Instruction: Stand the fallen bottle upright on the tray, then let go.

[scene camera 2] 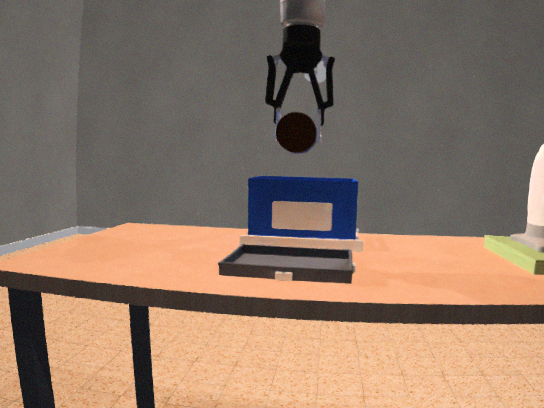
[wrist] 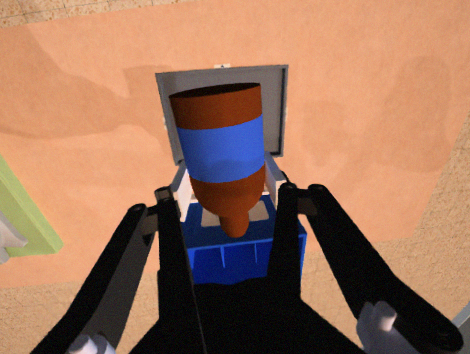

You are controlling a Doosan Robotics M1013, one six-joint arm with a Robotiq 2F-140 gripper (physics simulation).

my gripper: scene camera 2; wrist
same spot on my gripper: (wrist: pixel 385 307) = (scene camera 2: pixel 274 62)
